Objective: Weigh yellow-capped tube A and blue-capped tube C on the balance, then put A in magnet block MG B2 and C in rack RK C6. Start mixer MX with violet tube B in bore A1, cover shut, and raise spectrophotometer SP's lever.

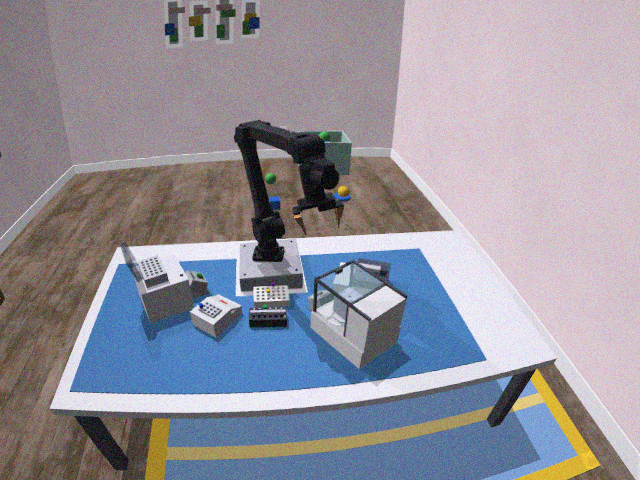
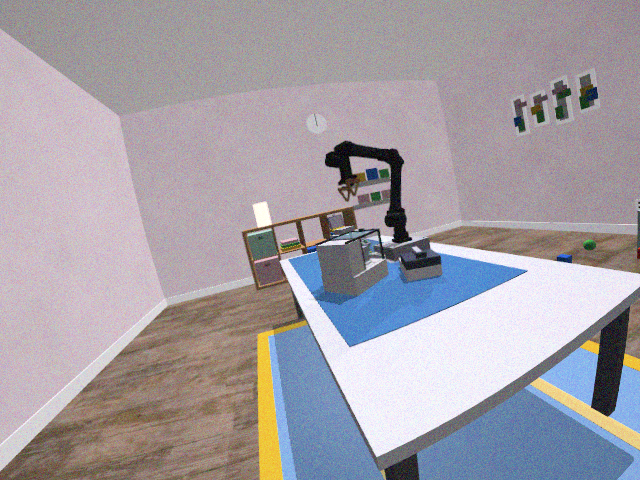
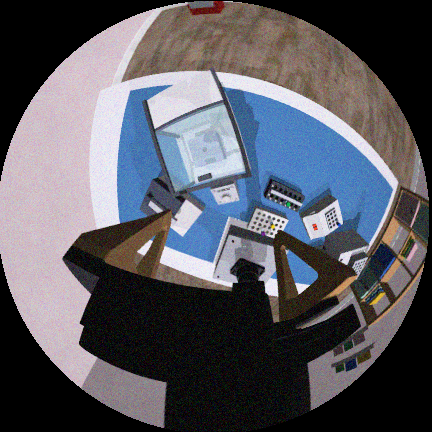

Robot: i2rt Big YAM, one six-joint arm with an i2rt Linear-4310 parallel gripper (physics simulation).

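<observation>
My gripper is open and empty, high above the table near the arm base. Yellow-capped tube A and violet tube B stand in the white rack. Blue-capped tube C stands in a small white block device. The black magnet block is in front of the rack. The glass-topped balance stands right. The likely mixer, at left, has its cover raised. The likely spectrophotometer is behind the balance; its lever position is unclear.
A green cap shows in the magnet block. A small grey box stands beside the likely mixer. A small white panel unit stands between balance and arm base. The balance's tall glass housing is an obstacle.
</observation>
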